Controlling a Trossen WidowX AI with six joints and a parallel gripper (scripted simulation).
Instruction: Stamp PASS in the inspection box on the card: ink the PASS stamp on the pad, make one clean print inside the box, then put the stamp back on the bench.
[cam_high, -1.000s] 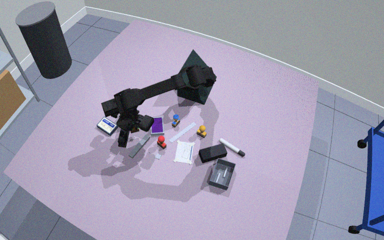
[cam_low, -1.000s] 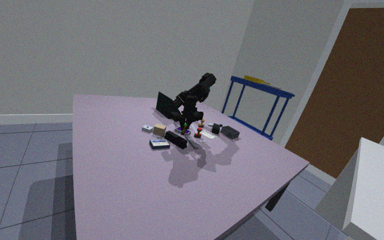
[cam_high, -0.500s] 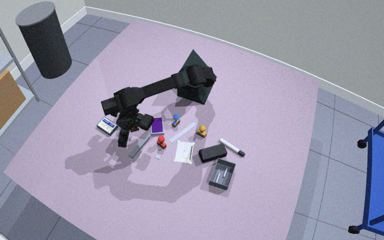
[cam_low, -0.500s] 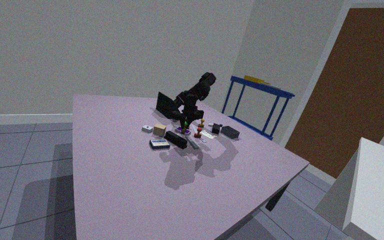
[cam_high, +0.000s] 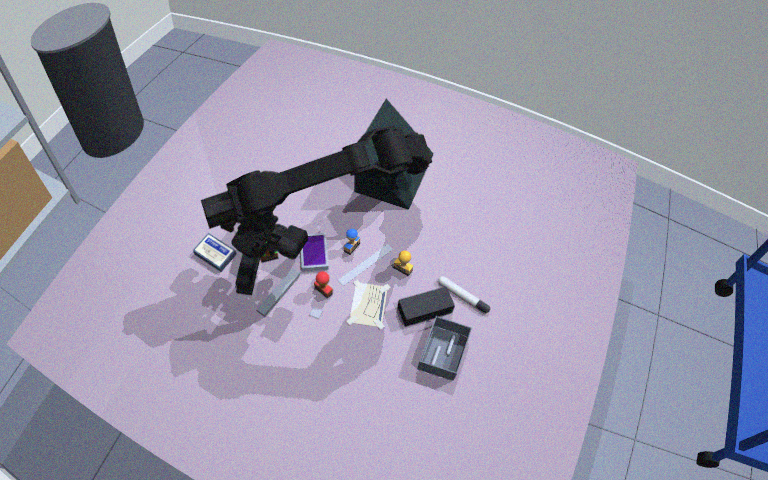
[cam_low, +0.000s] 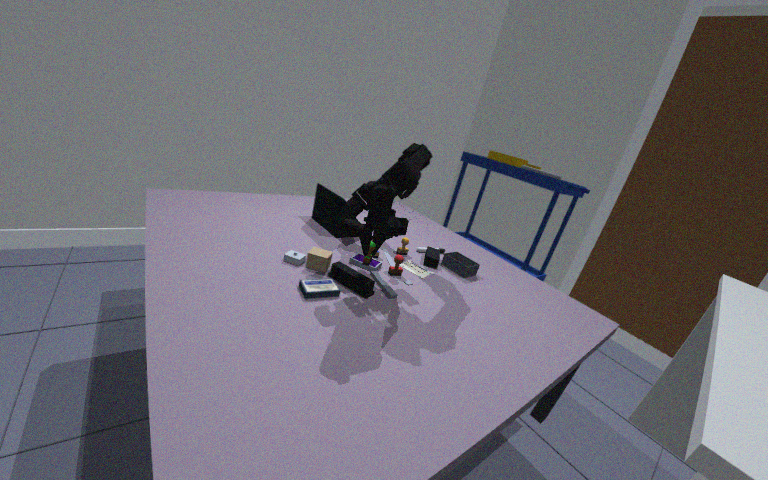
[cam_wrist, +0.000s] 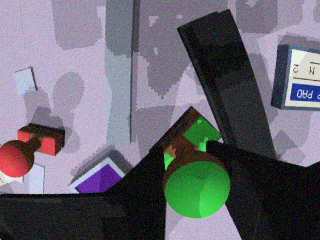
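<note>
My gripper tip is now 8 cm to the right of the purple ink pad, 8 cm above it and 7 cm past it. Also, from my gripper tip: long black block 7 cm below, 5 cm to the right, 1 cm ahead; green-knobbed stamp right at my gripper tip; grey bar 7 cm below, 5 cm ahead, 4 cm to the left.
</note>
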